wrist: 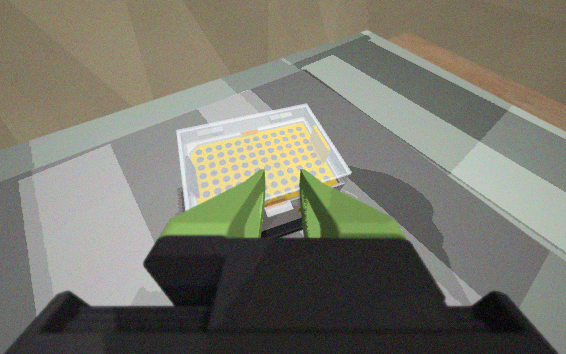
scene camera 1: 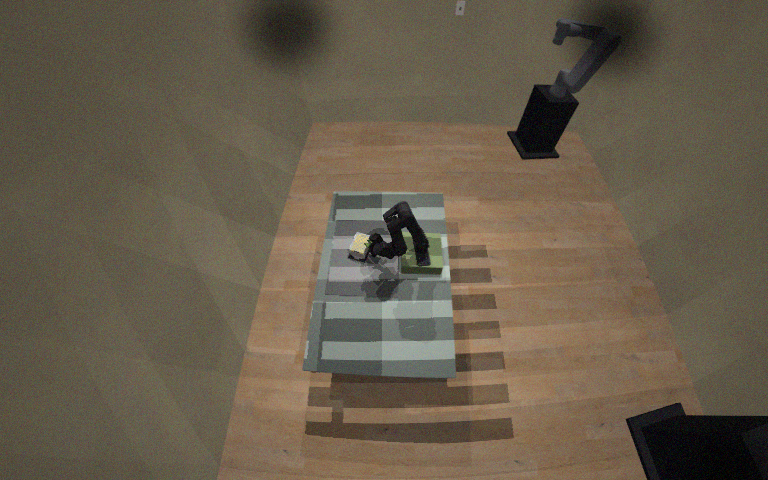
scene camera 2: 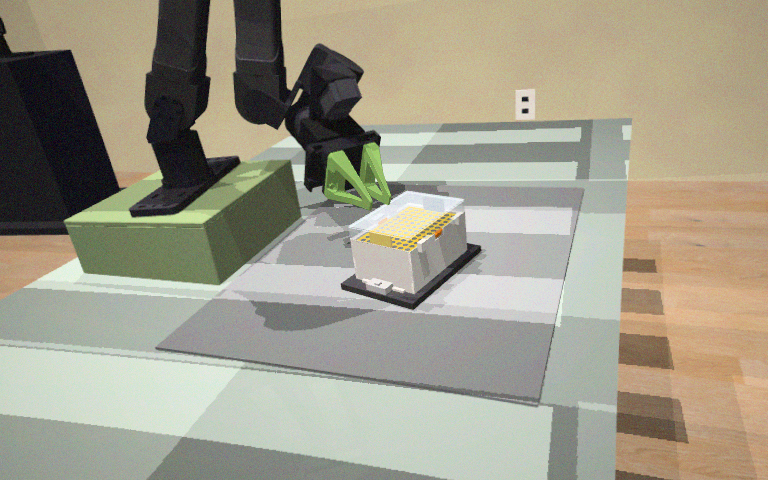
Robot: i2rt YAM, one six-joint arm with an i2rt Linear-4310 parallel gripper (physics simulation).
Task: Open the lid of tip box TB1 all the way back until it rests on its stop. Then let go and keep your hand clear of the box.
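Frame: origin at the arm's base, x ahead, y left, z up, level; millimetres.
Seen in the pictures: gripper, between the fingertips: [wrist: 282,177] [scene camera 1: 365,242] [scene camera 2: 380,203]; arm's base, origin of its link: [scene camera 1: 421,249] [scene camera 2: 191,186].
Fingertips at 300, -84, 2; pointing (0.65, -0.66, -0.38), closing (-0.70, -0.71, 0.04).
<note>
Offsets run from my fingertips to a thing's top centre, as dx, dy, dz. "*": to the spot under its first point. Level surfaces: height alone.
Tip box TB1 {+34, -8, -9} [scene camera 1: 359,244] [scene camera 2: 411,257] is a white box with a yellow tip rack [wrist: 257,154], standing on a black base plate {* +46, -92, -78} [scene camera 2: 411,299]. Its clear lid {* +56, +24, -9} [scene camera 2: 430,201] [wrist: 181,165] is a little ajar, lifted on the side facing the arm and still low over the rack. My gripper [scene camera 2: 375,202] [wrist: 282,177] [scene camera 1: 372,248] has green fingers nearly shut, with a narrow gap and nothing between them. The fingertips sit at the lifted lid edge, over the near side of the box. A small white latch tab {-9, +11, -22} [wrist: 278,207] shows below the fingers.
The box stands on a dark grey mat {dz -86} [scene camera 2: 430,348] on the striped table {dz -89} [scene camera 1: 382,352]. The arm's green pedestal [scene camera 2: 215,229] [scene camera 1: 434,248] is right beside the box. A second grey arm on a black stand [scene camera 1: 549,119] is far off on the floor.
</note>
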